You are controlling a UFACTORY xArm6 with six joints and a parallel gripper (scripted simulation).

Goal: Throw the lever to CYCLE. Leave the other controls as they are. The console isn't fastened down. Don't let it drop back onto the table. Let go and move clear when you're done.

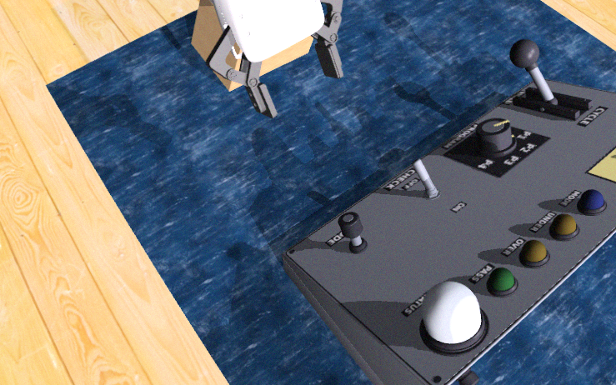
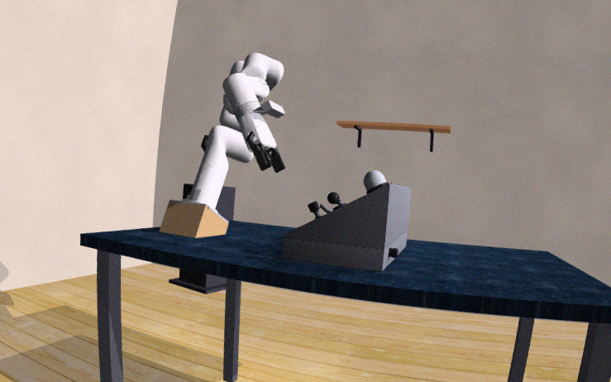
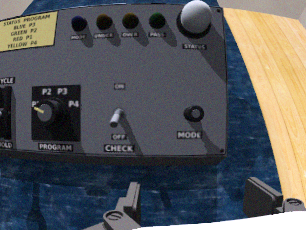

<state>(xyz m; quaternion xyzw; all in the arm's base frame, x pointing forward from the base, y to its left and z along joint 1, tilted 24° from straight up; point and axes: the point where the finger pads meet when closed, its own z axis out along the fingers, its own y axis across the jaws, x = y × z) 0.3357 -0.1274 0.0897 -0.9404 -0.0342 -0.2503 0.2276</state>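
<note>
Now: the lever 6 cm ahead of my hand, 34 cm to the left of it and 10 cm below it. Round my hand: grey sloped console (15 cm ahead, 18 cm to the left, 13 cm below); mode knob (14 cm ahead, 1 cm to the right, 10 cm below); check toggle (12 cm ahead, 11 cm to the left, 11 cm below).
</note>
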